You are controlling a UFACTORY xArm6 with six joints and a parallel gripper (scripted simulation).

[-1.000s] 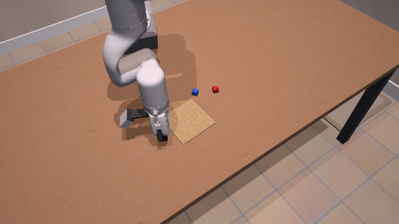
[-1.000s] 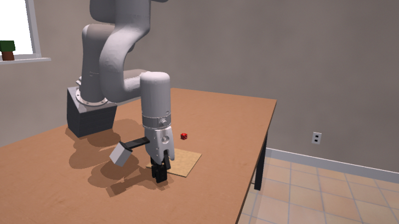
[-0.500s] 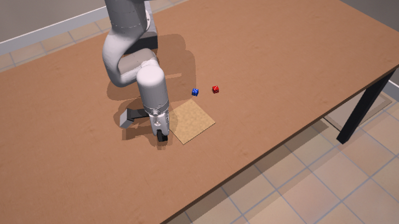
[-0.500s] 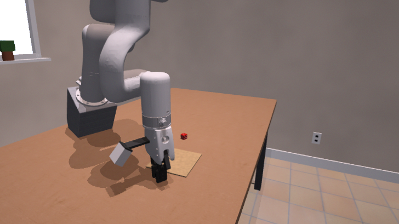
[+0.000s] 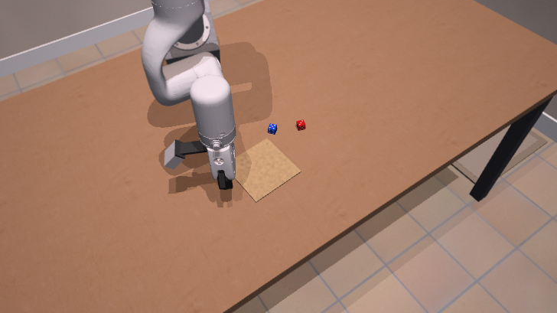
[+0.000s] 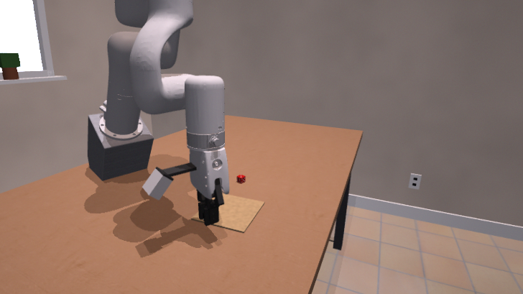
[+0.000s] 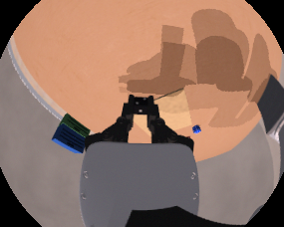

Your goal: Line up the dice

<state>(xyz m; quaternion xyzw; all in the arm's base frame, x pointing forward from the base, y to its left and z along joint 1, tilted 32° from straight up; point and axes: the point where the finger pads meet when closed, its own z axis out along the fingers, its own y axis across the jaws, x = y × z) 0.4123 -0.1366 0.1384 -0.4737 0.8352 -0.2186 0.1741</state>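
Now: the tan mat 100 mm to the left of my hand and 60 mm below it. From my hand the other things lie so: red die (270 mm to the left, 50 mm below, 50 mm behind); then black die (10 mm below); then blue die (200 mm to the left, 90 mm behind, 50 mm below).
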